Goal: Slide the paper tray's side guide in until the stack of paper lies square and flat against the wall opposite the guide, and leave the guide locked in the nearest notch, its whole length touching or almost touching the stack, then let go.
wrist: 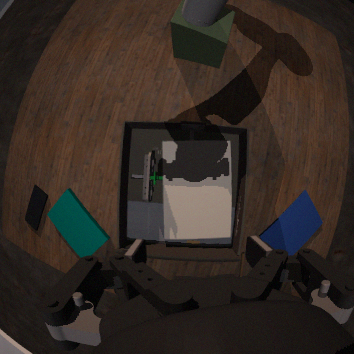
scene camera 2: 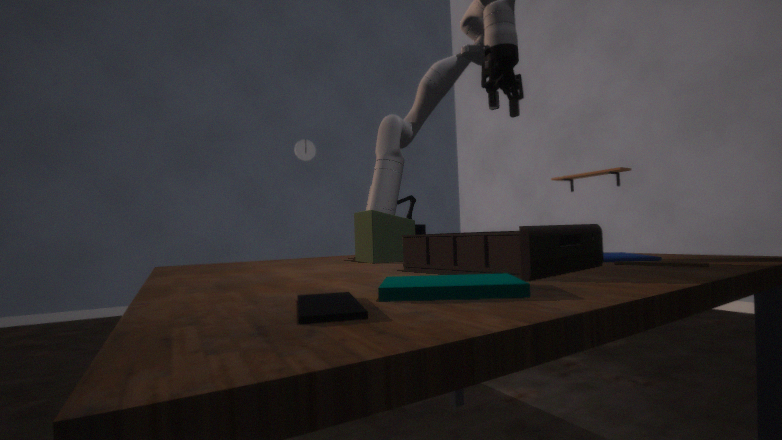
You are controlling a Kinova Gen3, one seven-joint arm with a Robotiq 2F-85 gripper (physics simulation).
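Where they show: gripper, fingertip midpoint: (wrist: 196,249) (scene camera 2: 504,113); arm's base, link origin: (wrist: 198,14) (scene camera 2: 380,214).
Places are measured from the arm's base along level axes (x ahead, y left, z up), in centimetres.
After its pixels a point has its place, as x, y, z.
The paper tray (scene camera 2: 563,251) @(62.9, -0.5, -10.6) (wrist: 123,200) @(50.4, -12.9, -10.1) is a dark, open box on the table. In the wrist view, the white paper stack (wrist: 197,212) @(50.8, 6.2, -10.8) lies inside, looking roughly square, its right edge close to the right wall; any slight gap there is hard to tell. The side guide (wrist: 147,176) @(43.4, -6.9, -7.0), a short upright plate with a green part (wrist: 155,178) @(43.6, -5.0, -7.4), stands left of the stack with a narrow strip between its plate and the paper. Whether it is locked in a notch is not visible. My gripper (scene camera 2: 504,107) @(48.1, 3.0, 20.6) (wrist: 196,249) @(48.1, 3.0, 20.6) is open and empty, high above the tray. Its shadow darkens part of the stack.
A teal block (scene camera 2: 453,287) @(66.9, -33.6, -13.3) (wrist: 77,223) @(60.7, -28.2, -13.1) and a black slab (scene camera 2: 330,307) @(63.6, -49.8, -14.1) (wrist: 36,207) @(59.8, -47.3, -14.1) lie left of the tray in the wrist view. A blue flat block (scene camera 2: 631,256) @(59.8, 36.4, -14.1) (wrist: 295,225) @(52.5, 38.7, -14.1) lies to its right. The green base block (scene camera 2: 382,238) @(5.7, -3.4, -7.5) (wrist: 202,42) @(6.6, 1.9, -4.7) stands beyond the tray's far wall.
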